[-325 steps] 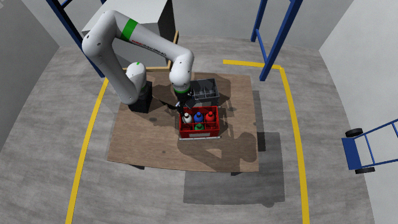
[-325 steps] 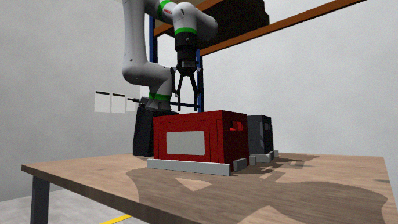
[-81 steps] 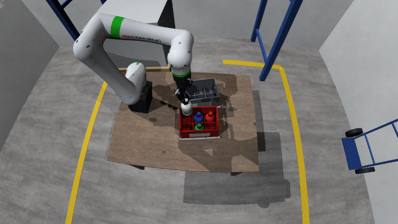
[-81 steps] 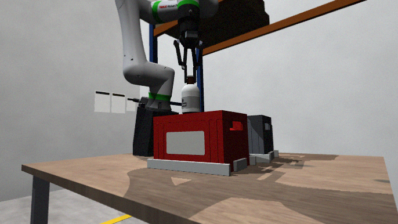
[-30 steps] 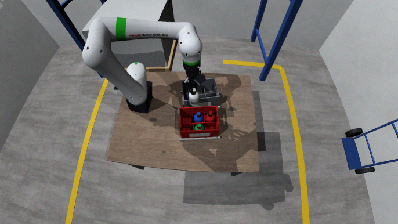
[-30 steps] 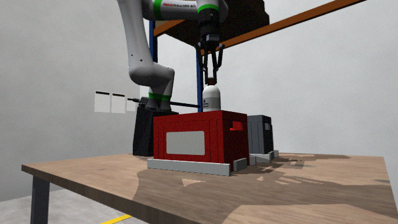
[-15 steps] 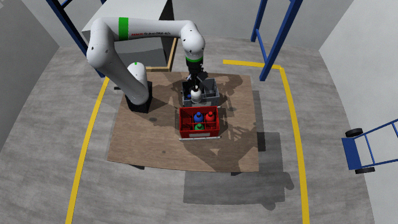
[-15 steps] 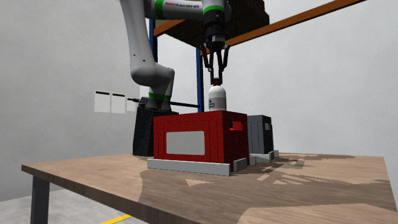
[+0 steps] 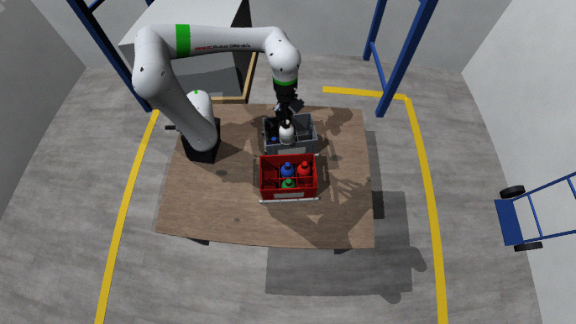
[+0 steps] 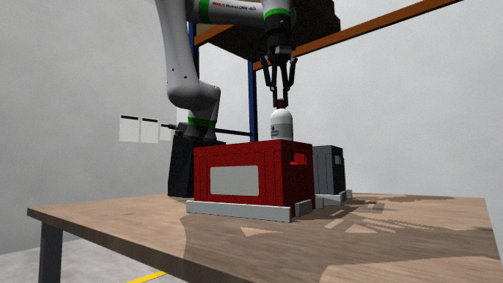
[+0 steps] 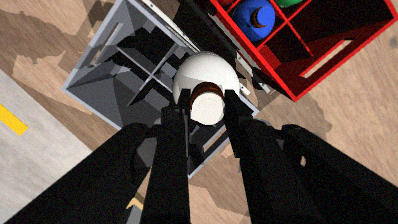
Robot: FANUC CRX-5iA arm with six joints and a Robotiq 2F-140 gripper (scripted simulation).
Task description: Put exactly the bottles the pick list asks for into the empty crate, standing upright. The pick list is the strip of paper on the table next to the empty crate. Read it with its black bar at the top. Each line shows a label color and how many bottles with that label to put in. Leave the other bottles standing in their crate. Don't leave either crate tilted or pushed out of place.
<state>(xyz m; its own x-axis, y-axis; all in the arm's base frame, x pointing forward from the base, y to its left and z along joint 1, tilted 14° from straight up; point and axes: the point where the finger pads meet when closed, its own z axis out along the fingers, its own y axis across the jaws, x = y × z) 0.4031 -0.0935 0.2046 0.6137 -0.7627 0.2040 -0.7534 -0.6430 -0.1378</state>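
Right now the white bottle is 80 mm below my hand. The rest, counted from my hand: grey crate 270 mm below, 70 mm to the left, 30 mm ahead; red bottle 260 mm below, 140 mm to the right, 70 mm ahead; blue bottle 260 mm below, 60 mm behind, 30 mm to the left.
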